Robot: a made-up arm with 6 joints. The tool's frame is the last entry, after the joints. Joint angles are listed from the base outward. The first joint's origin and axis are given. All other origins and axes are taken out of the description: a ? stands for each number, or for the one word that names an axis. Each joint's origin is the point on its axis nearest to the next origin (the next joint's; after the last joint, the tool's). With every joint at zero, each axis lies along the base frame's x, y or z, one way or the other. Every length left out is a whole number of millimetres.
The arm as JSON. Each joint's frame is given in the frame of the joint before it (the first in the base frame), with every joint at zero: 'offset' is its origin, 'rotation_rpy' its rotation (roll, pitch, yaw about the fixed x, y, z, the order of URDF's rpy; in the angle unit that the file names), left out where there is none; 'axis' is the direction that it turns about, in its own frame. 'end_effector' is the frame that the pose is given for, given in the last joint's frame.
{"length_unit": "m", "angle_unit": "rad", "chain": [
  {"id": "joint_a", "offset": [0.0, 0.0, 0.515], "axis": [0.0, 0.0, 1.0]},
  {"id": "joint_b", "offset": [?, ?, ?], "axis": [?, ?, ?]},
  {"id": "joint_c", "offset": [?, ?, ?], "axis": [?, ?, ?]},
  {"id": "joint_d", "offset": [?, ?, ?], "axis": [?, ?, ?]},
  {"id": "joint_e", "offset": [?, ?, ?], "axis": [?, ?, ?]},
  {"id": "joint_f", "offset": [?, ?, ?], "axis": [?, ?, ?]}
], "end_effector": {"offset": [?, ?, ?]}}
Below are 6 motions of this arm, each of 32 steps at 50 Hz.
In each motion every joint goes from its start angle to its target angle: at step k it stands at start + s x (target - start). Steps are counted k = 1, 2, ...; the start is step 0. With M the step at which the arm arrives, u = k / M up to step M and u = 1 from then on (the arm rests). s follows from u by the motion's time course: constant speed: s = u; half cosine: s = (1 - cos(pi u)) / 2; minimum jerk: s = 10 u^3 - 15 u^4 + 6 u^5.
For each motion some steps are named. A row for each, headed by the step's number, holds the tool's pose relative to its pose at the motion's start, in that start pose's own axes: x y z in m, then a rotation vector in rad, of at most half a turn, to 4 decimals.
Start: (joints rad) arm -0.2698 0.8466 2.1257 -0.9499 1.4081 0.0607
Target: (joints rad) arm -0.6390 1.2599 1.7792 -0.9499 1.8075 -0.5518
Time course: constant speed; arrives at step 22
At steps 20, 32:
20: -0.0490 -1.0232 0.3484 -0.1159 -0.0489 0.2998
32: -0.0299 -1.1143 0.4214 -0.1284 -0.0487 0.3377

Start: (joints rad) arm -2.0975 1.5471 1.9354 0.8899 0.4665 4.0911
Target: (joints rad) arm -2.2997 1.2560 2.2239 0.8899 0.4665 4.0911
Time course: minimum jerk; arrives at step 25
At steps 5, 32:
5: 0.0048 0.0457 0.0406 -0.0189 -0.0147 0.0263
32: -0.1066 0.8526 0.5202 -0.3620 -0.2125 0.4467

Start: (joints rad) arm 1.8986 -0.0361 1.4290 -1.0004 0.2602 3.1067
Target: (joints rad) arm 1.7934 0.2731 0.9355 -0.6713 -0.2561 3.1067
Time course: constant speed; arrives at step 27
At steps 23, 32:
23: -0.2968 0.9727 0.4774 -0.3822 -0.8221 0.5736
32: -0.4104 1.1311 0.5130 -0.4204 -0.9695 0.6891

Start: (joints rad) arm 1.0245 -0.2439 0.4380 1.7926 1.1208 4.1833
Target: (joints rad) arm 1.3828 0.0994 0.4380 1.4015 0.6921 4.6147
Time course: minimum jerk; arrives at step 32
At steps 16, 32:
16: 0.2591 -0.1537 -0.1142 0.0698 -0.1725 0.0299
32: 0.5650 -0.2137 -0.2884 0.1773 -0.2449 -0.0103

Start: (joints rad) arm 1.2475 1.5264 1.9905 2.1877 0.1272 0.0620
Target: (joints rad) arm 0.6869 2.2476 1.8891 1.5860 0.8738 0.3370
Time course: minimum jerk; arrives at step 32
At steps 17, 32:
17: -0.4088 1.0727 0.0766 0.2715 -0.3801 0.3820
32: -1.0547 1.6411 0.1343 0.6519 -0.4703 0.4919

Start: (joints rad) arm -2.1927 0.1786 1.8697 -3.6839 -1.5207 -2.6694
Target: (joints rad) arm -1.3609 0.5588 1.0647 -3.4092 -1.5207 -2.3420
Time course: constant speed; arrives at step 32
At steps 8, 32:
8: -0.3841 -0.1005 -0.1065 -0.2124 0.2996 -0.0004
32: -1.5084 0.2556 0.4786 -0.3231 1.2647 0.2537

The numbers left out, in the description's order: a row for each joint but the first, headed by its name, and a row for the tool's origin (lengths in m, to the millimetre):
joint_b: xyz 0.224 0.0 0.0, axis 0.0 1.0 0.0
joint_c: xyz 0.0 0.0 1.094, axis 0.0 -1.0 0.0
joint_d: xyz 0.956 0.0 0.186, axis -1.0 0.0 0.0
joint_e: xyz 0.0 0.0 0.0, axis 0.0 -1.0 0.0
joint_f: xyz 0.21 0.0 0.0, axis -1.0 0.0 0.0
tool: xyz 0.0 0.0 0.0

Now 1 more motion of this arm.
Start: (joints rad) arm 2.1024 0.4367 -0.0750 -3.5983 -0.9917 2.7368
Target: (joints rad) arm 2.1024 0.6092 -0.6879 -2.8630 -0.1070 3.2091
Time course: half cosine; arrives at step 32
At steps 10, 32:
10: -0.1065 -0.1376 -0.1656 -0.2564 0.3674 -0.0419
32: -0.7510 -0.5803 -0.3999 -1.0433 1.7382 0.0539

